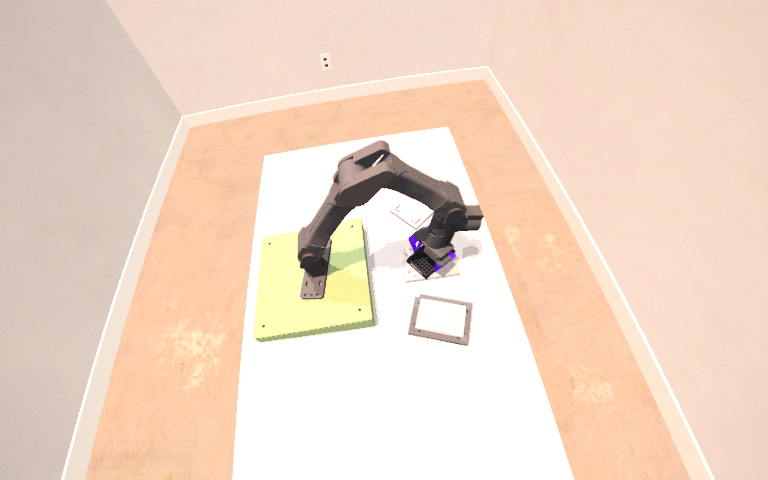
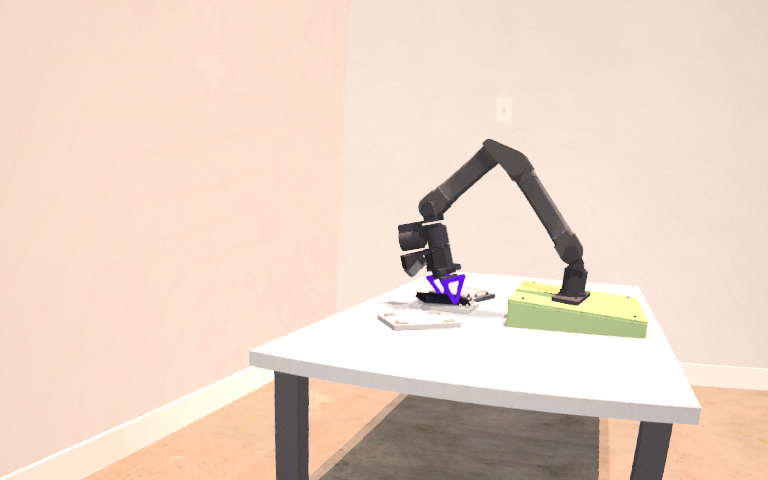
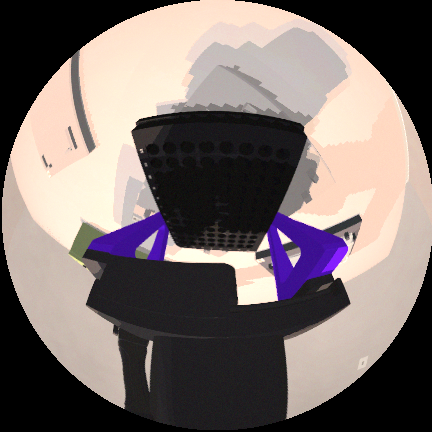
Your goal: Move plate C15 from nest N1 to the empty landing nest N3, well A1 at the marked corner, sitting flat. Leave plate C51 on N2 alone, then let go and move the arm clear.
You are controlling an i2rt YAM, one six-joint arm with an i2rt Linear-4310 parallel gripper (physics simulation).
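A black well plate (image 1: 421, 264) (image 2: 433, 297) (image 3: 220, 180), its label unreadable, sits skewed and tilted over the pale middle nest (image 1: 451, 272) (image 2: 447, 309). My gripper (image 1: 429, 255) (image 2: 447, 298) (image 3: 217, 214) is shut on this plate, with its purple fingers against two opposite sides near one end. Contact between the plate's underside and the nest is hidden. An empty pale nest (image 1: 410, 216) (image 2: 421, 324) (image 3: 55, 120) stands to one side. A white plate (image 1: 440, 318) lies flat in the dark grey nest (image 1: 414, 316) (image 2: 485, 296) on the other side, apart from the gripper.
The arm's base stands on a yellow-green block (image 1: 277, 294) (image 2: 577, 322) beside the nests. The arm arches from it over the white table (image 1: 339, 407) (image 2: 509, 362). The pale empty nest and the dark nest flank the middle nest.
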